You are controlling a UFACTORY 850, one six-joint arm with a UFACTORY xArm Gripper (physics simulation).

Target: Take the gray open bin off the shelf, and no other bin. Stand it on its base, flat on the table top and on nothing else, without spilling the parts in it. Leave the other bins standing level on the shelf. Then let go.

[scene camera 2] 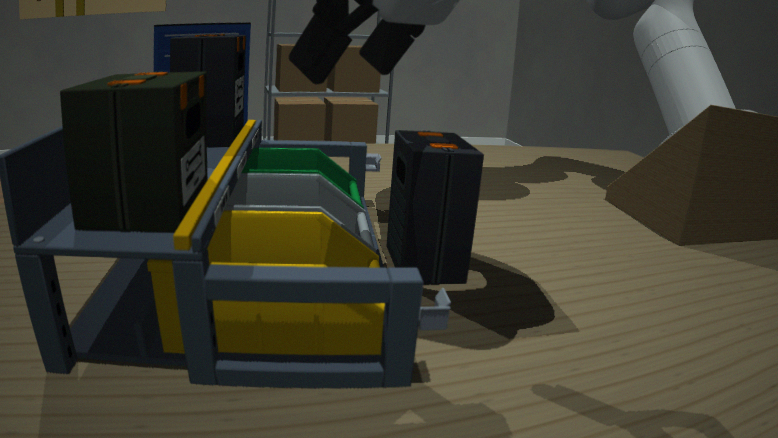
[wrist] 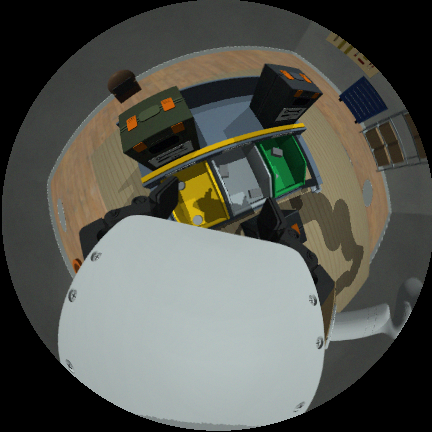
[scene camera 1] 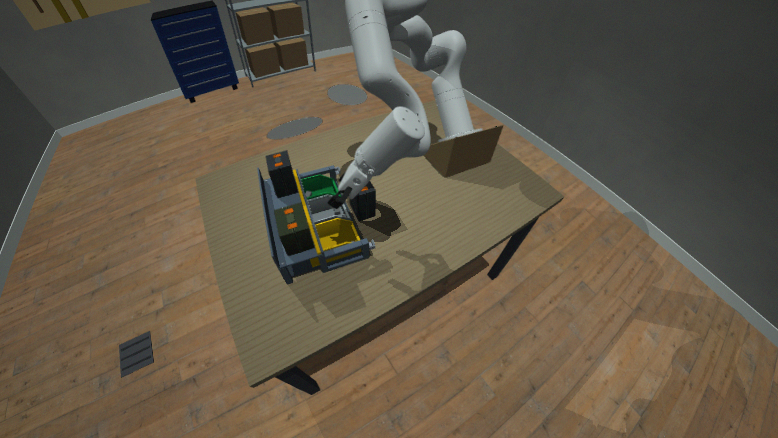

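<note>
The gray bin (scene camera 1: 320, 206) (scene camera 2: 288, 190) (wrist: 241, 175) sits level in the shelf (scene camera 1: 345, 254) (scene camera 2: 304, 282), between the yellow bin (scene camera 1: 346, 230) (scene camera 2: 272, 233) (wrist: 205, 182) and the green bin (scene camera 1: 321, 184) (scene camera 2: 288, 158) (wrist: 288, 172). Small gray parts lie in it in the wrist view. My gripper (scene camera 1: 335, 200) (scene camera 2: 351, 68) (wrist: 219, 198) is open and empty, tilted, above the open bins. In the second scene view its fingertips hang clearly higher than the gray bin's rim. In the wrist view its fingers show either side of the gray and yellow bins' front parts.
A black case (scene camera 1: 365, 204) (scene camera 2: 435, 217) stands on the table (scene camera 1: 451, 217) close in front of the bins. An olive case (scene camera 1: 296, 236) (scene camera 2: 136, 163) (wrist: 157, 125) and a dark case (scene camera 1: 282, 179) (wrist: 280, 97) stand on the upper deck, behind a yellow rail (scene camera 2: 217, 179) (wrist: 225, 146). A brown block (scene camera 1: 473, 152) (scene camera 2: 724, 179) stands near the arm's base.
</note>
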